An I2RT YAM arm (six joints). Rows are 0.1 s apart.
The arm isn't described. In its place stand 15 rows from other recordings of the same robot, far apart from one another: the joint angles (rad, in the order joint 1, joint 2, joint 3, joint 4, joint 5, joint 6), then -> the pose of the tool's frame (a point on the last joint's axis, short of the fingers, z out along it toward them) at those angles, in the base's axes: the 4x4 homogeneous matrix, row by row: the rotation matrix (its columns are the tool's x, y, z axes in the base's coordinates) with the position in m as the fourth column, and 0 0 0 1 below.
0.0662 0.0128 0.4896 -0.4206 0.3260 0.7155 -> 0.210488 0.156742 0.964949 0.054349; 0.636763 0.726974 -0.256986 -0.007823; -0.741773 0.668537 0.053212 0.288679; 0 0 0 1
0.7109 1.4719 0.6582 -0.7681 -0.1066 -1.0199 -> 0.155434 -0.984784 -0.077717 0.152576; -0.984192 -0.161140 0.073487 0.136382; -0.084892 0.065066 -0.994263 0.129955; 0 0 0 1
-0.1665 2.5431 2.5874 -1.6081 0.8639 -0.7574 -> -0.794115 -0.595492 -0.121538 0.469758; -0.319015 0.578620 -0.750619 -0.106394; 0.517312 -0.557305 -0.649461 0.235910; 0 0 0 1
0.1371 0.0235 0.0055 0.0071 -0.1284 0.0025 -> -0.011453 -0.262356 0.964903 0.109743; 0.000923 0.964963 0.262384 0.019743; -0.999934 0.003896 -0.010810 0.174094; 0 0 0 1
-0.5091 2.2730 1.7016 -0.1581 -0.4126 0.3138 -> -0.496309 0.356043 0.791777 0.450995; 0.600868 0.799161 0.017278 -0.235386; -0.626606 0.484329 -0.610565 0.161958; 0 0 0 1
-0.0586 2.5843 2.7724 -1.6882 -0.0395 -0.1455 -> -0.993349 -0.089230 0.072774 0.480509; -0.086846 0.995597 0.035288 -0.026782; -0.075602 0.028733 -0.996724 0.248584; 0 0 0 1
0.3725 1.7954 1.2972 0.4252 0.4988 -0.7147 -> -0.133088 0.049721 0.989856 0.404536; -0.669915 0.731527 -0.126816 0.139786; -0.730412 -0.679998 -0.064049 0.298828; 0 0 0 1
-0.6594 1.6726 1.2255 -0.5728 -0.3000 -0.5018 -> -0.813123 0.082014 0.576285 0.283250; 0.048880 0.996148 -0.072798 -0.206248; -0.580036 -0.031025 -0.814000 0.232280; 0 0 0 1
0.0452 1.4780 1.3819 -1.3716 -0.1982 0.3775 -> -0.947499 0.306267 0.091899 0.255792; 0.318895 0.926175 0.201263 0.018587; -0.023474 0.220003 -0.975217 0.304256; 0 0 0 1
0.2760 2.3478 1.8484 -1.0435 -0.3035 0.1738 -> -0.993647 -0.097720 -0.055832 0.431923; -0.109915 0.949215 0.294805 0.133391; 0.024189 0.299068 -0.953925 0.129149; 0 0 0 1
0.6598 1.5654 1.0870 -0.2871 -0.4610 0.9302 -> -0.970523 -0.040646 0.237558 0.258961; 0.155868 0.645941 0.747306 0.220941; -0.183823 0.762305 -0.620565 0.244607; 0 0 0 1
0.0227 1.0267 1.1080 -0.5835 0.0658 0.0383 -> -0.479539 0.053371 0.875896 0.218655; 0.027330 0.998573 -0.045883 0.002623; -0.877095 0.001936 -0.480313 0.366358; 0 0 0 1
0.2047 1.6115 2.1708 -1.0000 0.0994 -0.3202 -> -0.360433 -0.240038 0.901371 0.299882; -0.394710 0.914793 0.085779 0.058650; -0.845158 -0.324862 -0.424467 0.511458; 0 0 0 1
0.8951 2.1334 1.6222 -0.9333 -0.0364 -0.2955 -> -0.365653 -0.929389 0.050333 0.260204; -0.921484 0.369095 0.120980 0.326691; -0.131015 -0.002145 -0.991378 0.160577; 0 0 0 1
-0.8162 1.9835 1.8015 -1.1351 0.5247 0.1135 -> -0.577636 0.787150 -0.216174 0.263749; 0.757460 0.418147 -0.501406 -0.306554; -0.304289 -0.453373 -0.837772 0.268545; 0 0 0 1
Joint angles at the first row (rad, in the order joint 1, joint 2, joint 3, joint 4, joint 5, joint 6):
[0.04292 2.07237 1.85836 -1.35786 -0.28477 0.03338]
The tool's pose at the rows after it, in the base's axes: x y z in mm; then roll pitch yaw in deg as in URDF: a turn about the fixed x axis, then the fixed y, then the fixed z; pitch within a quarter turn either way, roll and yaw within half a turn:
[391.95, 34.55, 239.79, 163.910, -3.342, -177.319]
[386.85, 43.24, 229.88, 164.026, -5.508, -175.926]
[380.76, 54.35, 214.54, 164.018, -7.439, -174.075]
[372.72, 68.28, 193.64, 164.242, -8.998, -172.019]
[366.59, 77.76, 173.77, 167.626, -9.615, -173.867]
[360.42, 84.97, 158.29, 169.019, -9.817, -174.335]
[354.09, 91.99, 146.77, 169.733, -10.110, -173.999]
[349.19, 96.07, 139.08, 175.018, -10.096, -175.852]
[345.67, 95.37, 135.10, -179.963, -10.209, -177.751]
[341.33, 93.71, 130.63, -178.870, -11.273, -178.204]
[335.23, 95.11, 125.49, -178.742, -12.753, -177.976]
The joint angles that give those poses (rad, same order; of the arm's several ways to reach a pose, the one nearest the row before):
[0.06277 2.07236 1.84347 -1.39563 -0.28172 0.01660]
[0.08602 2.07235 1.80304 -1.39335 -0.28020 0.01545]
[0.11615 2.07237 1.74051 -1.36514 -0.28056 0.01315]
[0.15544 2.07237 1.65541 -1.30635 -0.27752 0.01658]
[0.18748 2.07200 1.57609 -1.22474 -0.22870 0.08143]
[0.21152 2.07197 1.51272 -1.16025 -0.20962 0.11348]
[0.23479 2.07197 1.46429 -1.11487 -0.20047 0.13066]
[0.25694 2.07199 1.43300 -1.08928 -0.11768 0.18293]
[0.26532 2.07200 1.41548 -1.08816 -0.03911 0.22260]
[0.26531 2.07197 1.39410 -1.08893 -0.02613 0.22945]
[0.27331 2.07199 1.36892 -1.08929 -0.03070 0.23212]

